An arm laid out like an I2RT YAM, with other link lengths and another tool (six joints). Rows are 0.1 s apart.
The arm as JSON. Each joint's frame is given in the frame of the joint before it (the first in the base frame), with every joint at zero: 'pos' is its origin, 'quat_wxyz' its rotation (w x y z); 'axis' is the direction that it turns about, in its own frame. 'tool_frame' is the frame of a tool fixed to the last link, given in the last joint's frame.
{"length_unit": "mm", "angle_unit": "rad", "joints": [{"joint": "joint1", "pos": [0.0, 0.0, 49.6], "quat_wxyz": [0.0, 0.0, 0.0, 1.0], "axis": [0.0, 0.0, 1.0]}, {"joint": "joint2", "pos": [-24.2, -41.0, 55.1], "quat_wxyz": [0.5, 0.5, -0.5, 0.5], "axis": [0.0, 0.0, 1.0]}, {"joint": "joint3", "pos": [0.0, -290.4, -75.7], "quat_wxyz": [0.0, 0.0, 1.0, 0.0], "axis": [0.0, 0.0, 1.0]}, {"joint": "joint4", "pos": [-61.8, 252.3, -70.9], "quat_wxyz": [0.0, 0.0, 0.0, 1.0], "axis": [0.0, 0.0, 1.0]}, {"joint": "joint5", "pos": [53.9, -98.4, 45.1], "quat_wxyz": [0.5, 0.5, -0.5, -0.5], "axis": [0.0, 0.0, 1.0]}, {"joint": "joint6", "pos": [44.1, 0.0, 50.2], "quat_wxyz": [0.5, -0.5, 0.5, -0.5], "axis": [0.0, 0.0, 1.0]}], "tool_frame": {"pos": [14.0, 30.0, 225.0], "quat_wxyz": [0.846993, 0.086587, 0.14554, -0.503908]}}
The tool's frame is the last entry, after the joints.
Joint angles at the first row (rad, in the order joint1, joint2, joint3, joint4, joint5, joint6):
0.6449 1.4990 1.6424 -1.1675 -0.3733 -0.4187
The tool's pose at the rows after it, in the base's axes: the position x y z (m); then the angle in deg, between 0 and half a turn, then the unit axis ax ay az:
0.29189 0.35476 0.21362 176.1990 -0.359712 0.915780 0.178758
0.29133 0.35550 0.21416 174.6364 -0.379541 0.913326 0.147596
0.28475 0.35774 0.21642 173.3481 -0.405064 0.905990 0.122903
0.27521 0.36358 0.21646 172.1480 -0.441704 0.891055 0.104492
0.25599 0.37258 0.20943 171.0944 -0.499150 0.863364 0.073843
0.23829 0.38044 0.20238 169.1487 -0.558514 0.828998 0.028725
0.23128 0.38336 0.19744 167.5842 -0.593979 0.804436 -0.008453
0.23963 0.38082 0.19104 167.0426 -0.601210 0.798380 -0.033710
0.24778 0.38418 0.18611 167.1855 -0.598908 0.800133 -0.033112
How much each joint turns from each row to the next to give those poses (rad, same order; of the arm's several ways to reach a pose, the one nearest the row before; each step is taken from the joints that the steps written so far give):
0.0152 0.0362 0.0641 -0.0439 0.0481 -0.0232
0.0363 0.0092 0.0336 -0.0213 0.0641 -0.0332
0.0378 0.0011 0.0251 -0.0214 0.0461 -0.0386
0.0339 0.0001 0.0070 -0.0038 0.0218 -0.0602
0.0622 0.0000 -0.0077 -0.0015 0.0358 -0.0901
0.0805 0.0000 -0.0046 0.0004 0.0710 -0.0953
0.0522 0.0034 -0.0003 0.0007 0.0626 -0.0656
0.0058 0.0137 -0.0001 0.0057 0.0415 -0.0325
-0.0145 0.0199 0.0001 0.0183 -0.0064 -0.0064

